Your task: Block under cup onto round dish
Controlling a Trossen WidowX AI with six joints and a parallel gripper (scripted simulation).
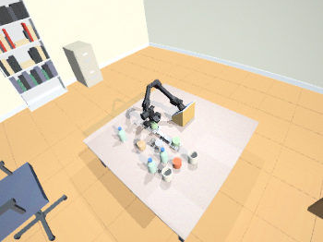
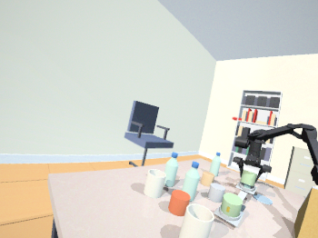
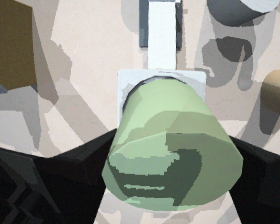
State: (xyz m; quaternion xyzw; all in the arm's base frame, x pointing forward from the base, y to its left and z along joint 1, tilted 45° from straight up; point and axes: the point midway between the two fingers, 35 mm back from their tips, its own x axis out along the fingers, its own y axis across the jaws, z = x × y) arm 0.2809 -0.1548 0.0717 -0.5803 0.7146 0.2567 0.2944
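Right now the block is 2 cm below my gripper tip and 1 cm to the left of it. From my gripper tip the other things lie so: tan cup 21 cm ahead, 7 cm below, 2 cm to the left; light blue round dish 11 cm to the right, 11 cm below, 10 cm behind; grey cup 13 cm to the left, 13 cm ahead, 7 cm below.
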